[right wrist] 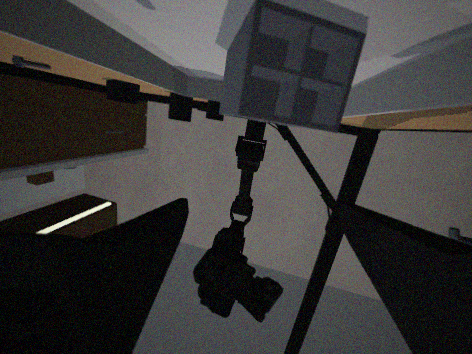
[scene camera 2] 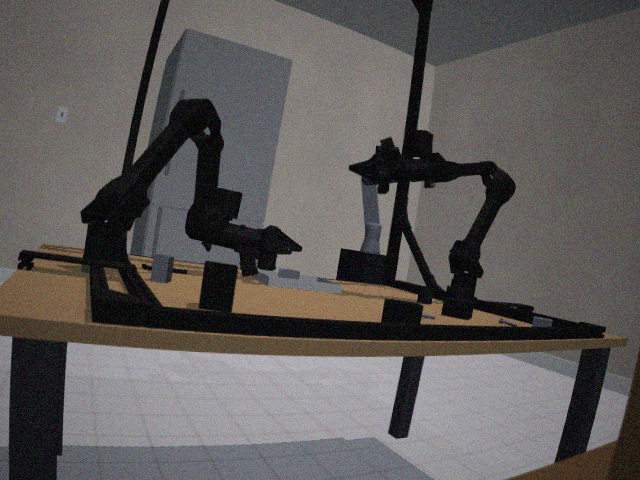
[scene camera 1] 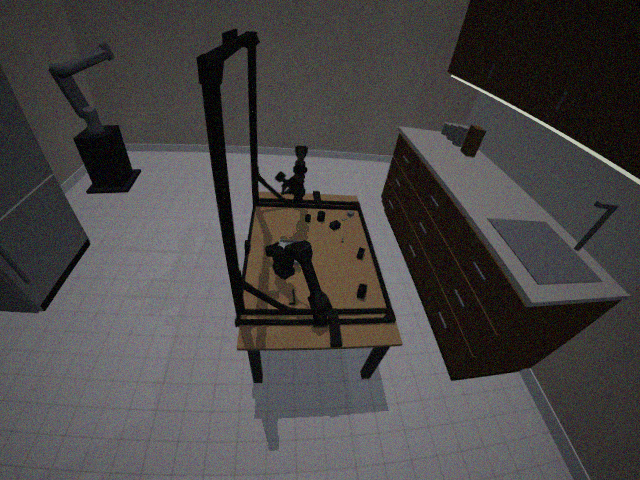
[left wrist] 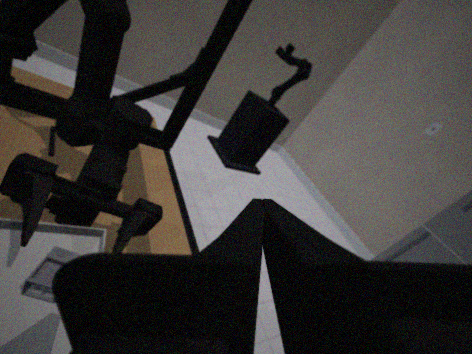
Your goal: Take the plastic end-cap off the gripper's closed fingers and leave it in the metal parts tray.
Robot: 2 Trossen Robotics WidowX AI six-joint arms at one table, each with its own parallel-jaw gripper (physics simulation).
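Frame: origin at the left arm's base, x back, y right, z up, level; centimetres.
Seen in the pictures: left gripper, fingertip midpoint: (right wrist: 261,319) (scene camera 2: 348,167) (scene camera 1: 281,194) (left wrist: 261,208); right gripper, fingertip midpoint: (right wrist: 262,207) (scene camera 2: 296,250) (scene camera 1: 286,242) (left wrist: 72,254); left arm's base at its link origin: (scene camera 1: 297,200); right arm's base at its link origin: (scene camera 2: 100,260) (scene camera 1: 320,319).
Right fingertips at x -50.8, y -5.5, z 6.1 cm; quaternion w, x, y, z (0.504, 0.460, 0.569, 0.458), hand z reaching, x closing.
Observation:
Pixels of each thing's top centre, then the offset from my right fingertips to it.
- grey plastic end-cap at its top centre: (right wrist: 265,121) (left wrist: 57,266) (scene camera 2: 289,269) dx -1.1, dy -1.0, dz -4.6 cm
- shallow grey metal parts tray at its top centre: (right wrist: 241,91) (left wrist: 37,282) (scene camera 2: 296,276) (scene camera 1: 289,250) dx +0.4, dy -2.2, dz -5.9 cm
- thin dark piece at its top centre: (scene camera 2: 164,267) (left wrist: 60,140) (scene camera 1: 291,296) dx -29.6, dy -10.9, dz -7.2 cm
- grey block at its top centre: (scene camera 2: 164,255) dx -28.6, dy -26.8, dz -3.5 cm
The grey plastic end-cap (scene camera 2: 288,273) (left wrist: 46,276) (right wrist: 300,70) is a boxy piece with openings in one face. It rests inside the shallow grey metal parts tray (scene camera 2: 310,284) (left wrist: 75,230); the tray's near wall hides its base in scene camera 2. My right gripper (scene camera 1: 281,248) (scene camera 2: 299,249) (left wrist: 72,254) (right wrist: 262,207) is open and empty, its fingers wide apart, a little above the tray and beside the cap without holding it. My left gripper (scene camera 2: 350,167) (left wrist: 261,208) is shut and empty, high above the table and apart from the cap.
Dark blocks (scene camera 1: 361,290) (scene camera 1: 360,253) (scene camera 1: 334,224) and a thin dark piece (scene camera 1: 292,296) (left wrist: 52,141) sit on the table. A grey block (scene camera 2: 162,268) stands near the right arm's base. Small bolts (scene camera 2: 506,322) lie at the right. A black frame post (scene camera 1: 219,180) rises at one side.

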